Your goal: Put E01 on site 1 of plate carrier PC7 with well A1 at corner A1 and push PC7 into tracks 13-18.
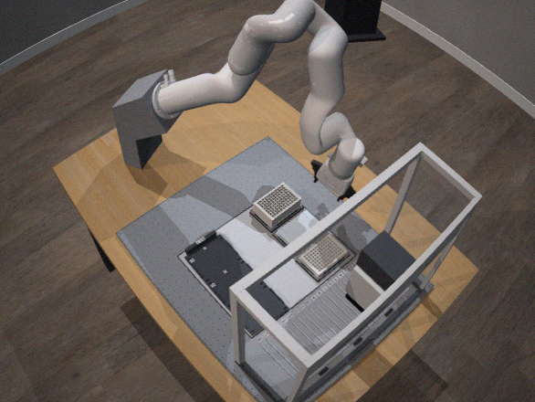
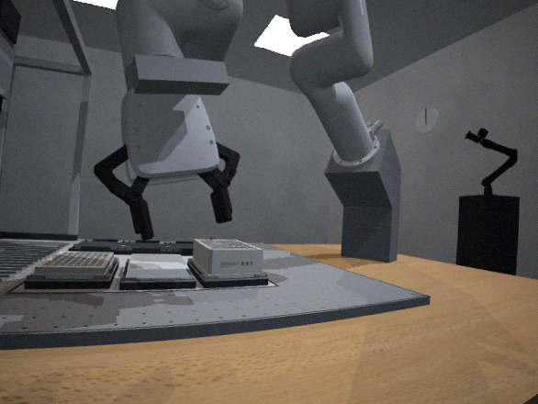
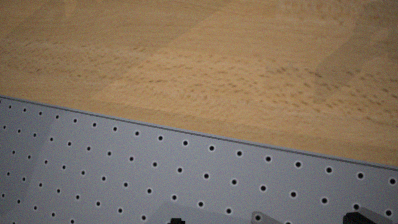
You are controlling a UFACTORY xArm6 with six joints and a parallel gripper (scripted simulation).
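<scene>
Right now my hand is 180 mm short of the nest, 80 mm to the left of it and 90 mm above it. The rest, counted from my hand: plate carrier PC7: 190 mm ahead, 350 mm to the right, 80 mm below.
</scene>
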